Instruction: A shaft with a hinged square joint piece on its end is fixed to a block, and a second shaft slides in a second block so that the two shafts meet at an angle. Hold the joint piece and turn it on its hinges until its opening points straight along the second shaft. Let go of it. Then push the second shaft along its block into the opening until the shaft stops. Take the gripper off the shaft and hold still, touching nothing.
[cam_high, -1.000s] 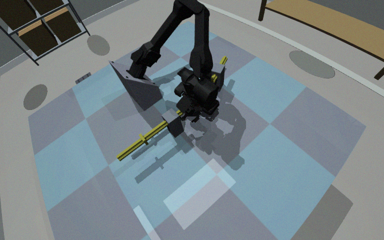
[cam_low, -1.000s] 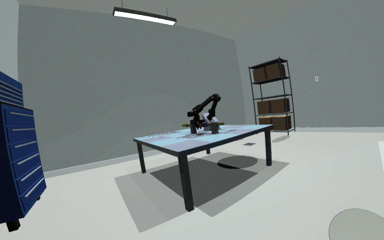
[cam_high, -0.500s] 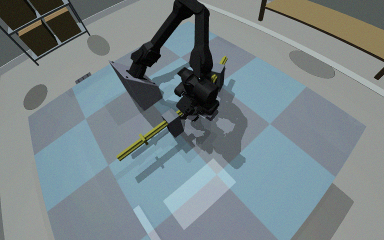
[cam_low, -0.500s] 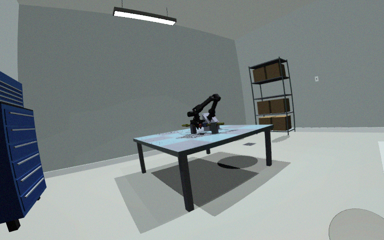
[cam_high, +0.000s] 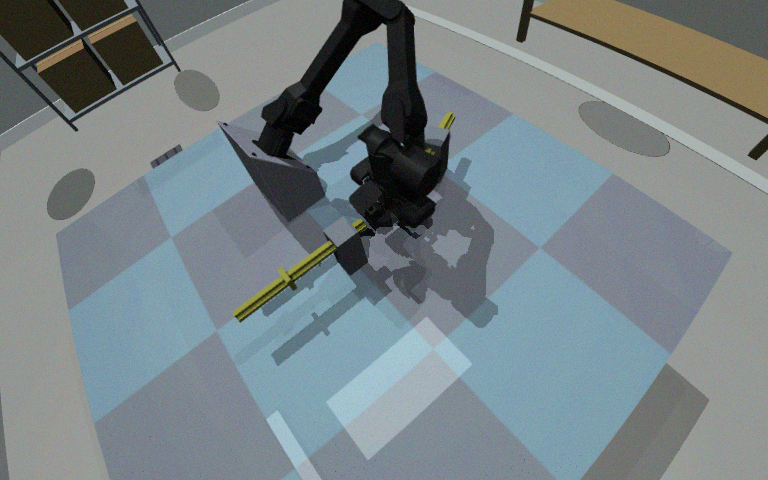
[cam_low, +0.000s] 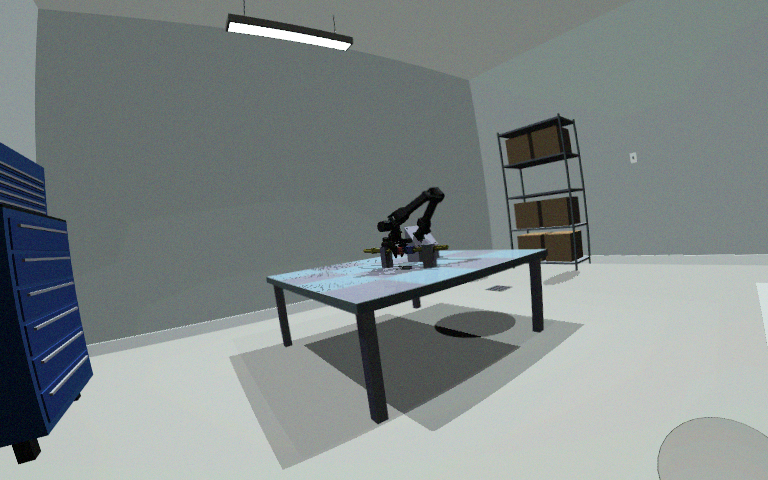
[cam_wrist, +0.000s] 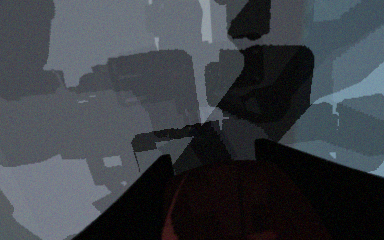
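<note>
Right now my gripper tip is 20 mm to the right of the dark red joint piece and 40 mm below it.
</note>
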